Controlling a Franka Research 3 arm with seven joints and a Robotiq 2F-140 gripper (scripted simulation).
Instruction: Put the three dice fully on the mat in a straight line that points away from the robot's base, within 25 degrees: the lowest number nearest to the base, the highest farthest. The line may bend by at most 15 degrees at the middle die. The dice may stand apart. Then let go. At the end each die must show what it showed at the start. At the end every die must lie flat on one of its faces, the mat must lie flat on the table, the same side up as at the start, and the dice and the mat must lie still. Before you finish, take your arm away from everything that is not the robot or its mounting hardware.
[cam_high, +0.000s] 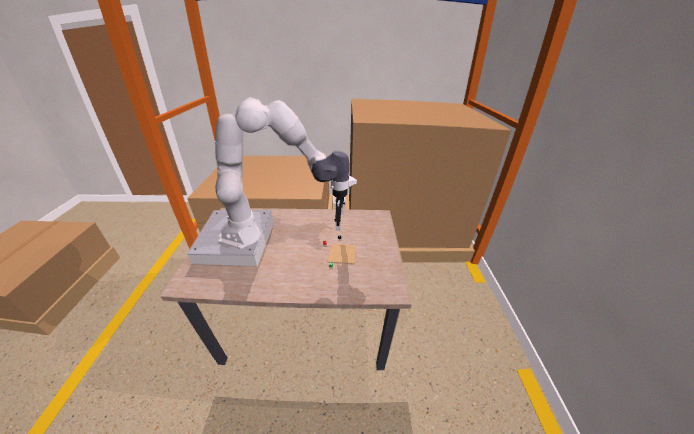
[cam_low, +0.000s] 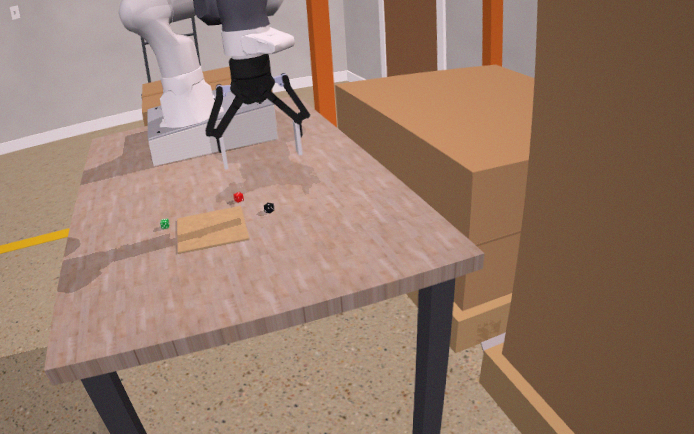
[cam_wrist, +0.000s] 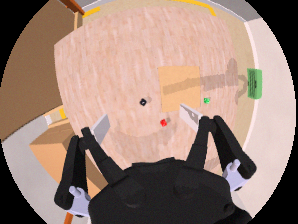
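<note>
The black die is 12 cm below my hand. Also, from my hand: green die 22 cm to the right, 12 cm below, 1 cm behind; tan mat 12 cm to the right, 12 cm below, 4 cm ahead; red die 12 cm below, 7 cm behind, 6 cm to the right.
</note>
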